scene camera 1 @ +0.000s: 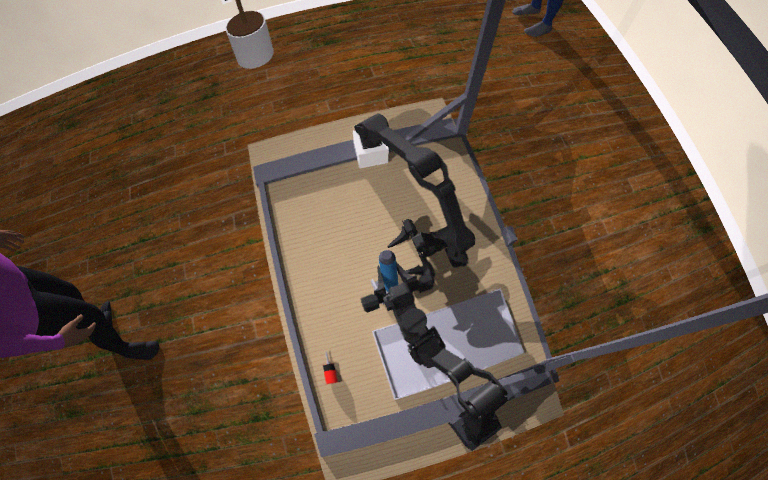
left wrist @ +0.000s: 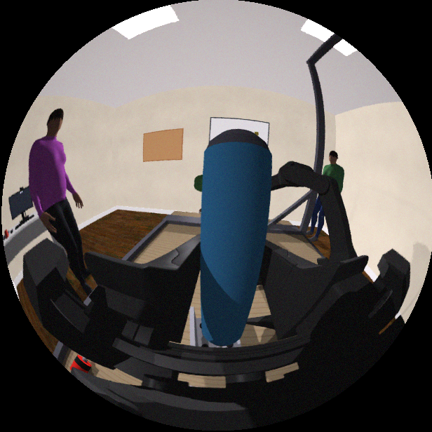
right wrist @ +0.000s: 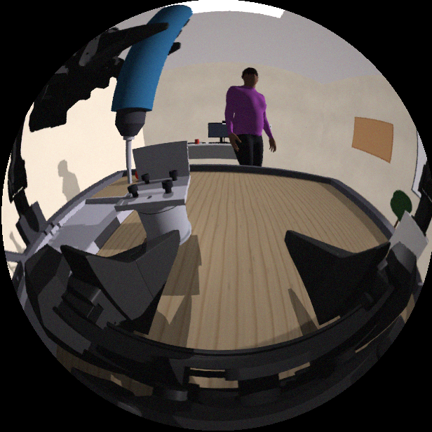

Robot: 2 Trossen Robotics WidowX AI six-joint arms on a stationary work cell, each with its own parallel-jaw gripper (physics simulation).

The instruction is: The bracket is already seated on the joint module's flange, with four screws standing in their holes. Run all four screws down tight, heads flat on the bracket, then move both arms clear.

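Note:
My left gripper is shut on a blue-handled screwdriver, held upright; it fills the middle of the left wrist view. In the right wrist view the screwdriver has its thin shaft pointing down at a dark screw on the grey bracket. The bracket sits on a pale joint module. Three other dark screws stand up from the bracket. My right gripper is open and empty, a little beyond the module; its fingers are spread wide over the wooden table.
A red-handled tool lies near the left frame rail. A grey mat lies under the left arm. A white box sits at the right arm's base. A grey frame borders the table. A person in purple stands beyond it.

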